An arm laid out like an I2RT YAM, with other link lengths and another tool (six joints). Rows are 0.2 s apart.
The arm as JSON. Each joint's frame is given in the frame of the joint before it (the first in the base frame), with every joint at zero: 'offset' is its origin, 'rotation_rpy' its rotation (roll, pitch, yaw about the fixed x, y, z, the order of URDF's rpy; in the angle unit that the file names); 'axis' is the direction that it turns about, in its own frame. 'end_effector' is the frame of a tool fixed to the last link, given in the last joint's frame.
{
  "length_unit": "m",
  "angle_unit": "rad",
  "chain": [
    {
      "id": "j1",
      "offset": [
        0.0,
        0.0,
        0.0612
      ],
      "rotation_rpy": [
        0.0,
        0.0,
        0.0
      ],
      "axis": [
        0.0,
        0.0,
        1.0
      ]
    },
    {
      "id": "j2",
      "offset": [
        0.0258,
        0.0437,
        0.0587
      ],
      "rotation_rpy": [
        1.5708,
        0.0,
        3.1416
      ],
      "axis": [
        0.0,
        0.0,
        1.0
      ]
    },
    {
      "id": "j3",
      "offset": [
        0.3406,
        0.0,
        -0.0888
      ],
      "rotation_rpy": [
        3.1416,
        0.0,
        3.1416
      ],
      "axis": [
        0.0,
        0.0,
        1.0
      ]
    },
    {
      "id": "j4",
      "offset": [
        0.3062,
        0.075,
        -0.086
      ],
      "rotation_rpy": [
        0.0,
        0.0,
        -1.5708
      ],
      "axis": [
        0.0,
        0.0,
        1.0
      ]
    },
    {
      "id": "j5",
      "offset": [
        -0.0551,
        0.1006,
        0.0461
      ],
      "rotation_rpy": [
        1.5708,
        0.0,
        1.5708
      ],
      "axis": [
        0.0,
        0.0,
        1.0
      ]
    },
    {
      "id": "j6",
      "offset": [
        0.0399,
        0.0,
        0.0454
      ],
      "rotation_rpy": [
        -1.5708,
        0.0,
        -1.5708
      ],
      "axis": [
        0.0,
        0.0,
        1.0
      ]
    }
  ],
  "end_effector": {
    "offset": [
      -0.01,
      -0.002,
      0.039
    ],
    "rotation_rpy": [
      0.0,
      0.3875,
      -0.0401
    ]
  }
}
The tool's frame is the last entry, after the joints.
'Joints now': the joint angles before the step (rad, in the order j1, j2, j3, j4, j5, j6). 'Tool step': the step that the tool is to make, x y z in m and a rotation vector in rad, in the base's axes. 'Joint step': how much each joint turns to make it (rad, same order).
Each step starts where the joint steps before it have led.
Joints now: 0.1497, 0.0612, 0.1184, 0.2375, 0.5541, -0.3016
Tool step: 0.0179, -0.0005, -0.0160, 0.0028, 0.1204, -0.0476
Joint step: -0.0007, 0.1237, 0.0002, -0.0013, 0.0504, 0.0111
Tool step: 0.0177, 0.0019, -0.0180, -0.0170, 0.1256, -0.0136
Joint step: 0.0005, 0.1268, -0.0003, 0.0001, 0.0142, 0.0004
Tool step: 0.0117, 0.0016, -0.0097, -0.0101, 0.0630, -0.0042
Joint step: 0.0006, 0.0941, 0.0000, 0.0308, 0.0048, -0.0008
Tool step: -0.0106, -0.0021, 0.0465, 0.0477, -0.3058, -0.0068
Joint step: -0.0008, -0.0049, -0.0044, 0.3084, 0.0062, 0.0009
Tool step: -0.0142, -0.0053, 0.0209, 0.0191, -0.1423, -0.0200
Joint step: -0.0192, -0.0349, 0.0003, 0.1093, 0.0005, -0.0014
